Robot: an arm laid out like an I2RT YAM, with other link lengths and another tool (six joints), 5 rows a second.
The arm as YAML. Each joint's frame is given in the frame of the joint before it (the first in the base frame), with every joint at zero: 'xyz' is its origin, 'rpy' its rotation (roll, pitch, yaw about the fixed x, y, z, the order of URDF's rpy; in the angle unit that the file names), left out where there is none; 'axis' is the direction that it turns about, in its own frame. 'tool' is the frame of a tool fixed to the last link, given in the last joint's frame.
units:
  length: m
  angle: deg
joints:
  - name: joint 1
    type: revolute
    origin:
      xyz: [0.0, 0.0, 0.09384]
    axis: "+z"
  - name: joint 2
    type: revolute
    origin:
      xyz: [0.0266, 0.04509, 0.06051]
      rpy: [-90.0, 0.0, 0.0]
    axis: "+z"
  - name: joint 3
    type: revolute
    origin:
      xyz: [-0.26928, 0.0, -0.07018]
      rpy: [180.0, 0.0, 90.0]
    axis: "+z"
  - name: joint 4
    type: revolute
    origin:
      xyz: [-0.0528, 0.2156, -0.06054]
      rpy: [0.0, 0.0, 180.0]
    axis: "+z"
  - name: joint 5
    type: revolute
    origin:
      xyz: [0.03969, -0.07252, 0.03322]
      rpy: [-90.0, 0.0, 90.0]
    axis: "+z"
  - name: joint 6
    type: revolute
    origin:
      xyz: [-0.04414, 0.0, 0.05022]
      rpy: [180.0, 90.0, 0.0]
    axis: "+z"
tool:
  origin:
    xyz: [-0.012, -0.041, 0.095]
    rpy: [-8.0, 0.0, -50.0]
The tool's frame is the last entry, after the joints.
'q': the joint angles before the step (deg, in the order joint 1, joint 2, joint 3, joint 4, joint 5, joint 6). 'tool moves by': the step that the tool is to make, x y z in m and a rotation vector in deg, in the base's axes. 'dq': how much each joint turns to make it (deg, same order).
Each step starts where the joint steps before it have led.
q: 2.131 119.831 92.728 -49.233 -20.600 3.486
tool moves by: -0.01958 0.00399 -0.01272 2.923 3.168 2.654
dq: -0.284 0.109 -4.261 0.372 -3.563 -2.448
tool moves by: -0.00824 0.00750 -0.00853 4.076 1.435 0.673
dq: 0.000 0.570 -3.300 2.556 -4.175 -0.021
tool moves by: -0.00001 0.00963 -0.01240 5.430 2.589 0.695
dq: 0.022 3.691 -0.091 1.380 -5.552 0.022
